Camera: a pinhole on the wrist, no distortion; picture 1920 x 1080 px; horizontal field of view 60.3 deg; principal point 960.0 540.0 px. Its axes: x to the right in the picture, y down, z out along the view. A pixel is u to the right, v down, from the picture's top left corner.
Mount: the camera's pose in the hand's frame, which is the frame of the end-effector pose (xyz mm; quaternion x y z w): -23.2 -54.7 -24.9 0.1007 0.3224 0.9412 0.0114
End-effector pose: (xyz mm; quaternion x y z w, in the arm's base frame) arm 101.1 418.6 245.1 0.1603 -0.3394 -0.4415 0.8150
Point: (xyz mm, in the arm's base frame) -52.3 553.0 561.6
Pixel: 1368 750
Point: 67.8 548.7 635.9
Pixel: 1054 355
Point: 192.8 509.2 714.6
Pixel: 705 84
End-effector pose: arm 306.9 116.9 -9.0 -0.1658 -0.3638 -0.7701 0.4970
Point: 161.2 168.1 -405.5
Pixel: behind the camera
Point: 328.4 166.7 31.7
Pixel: 1191 415
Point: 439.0 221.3 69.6
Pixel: 1727 73
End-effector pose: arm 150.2 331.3 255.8 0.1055 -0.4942 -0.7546 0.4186
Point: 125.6 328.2 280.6
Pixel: 342 194
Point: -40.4 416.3 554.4
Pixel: 652 791
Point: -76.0 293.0 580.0
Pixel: 146 620
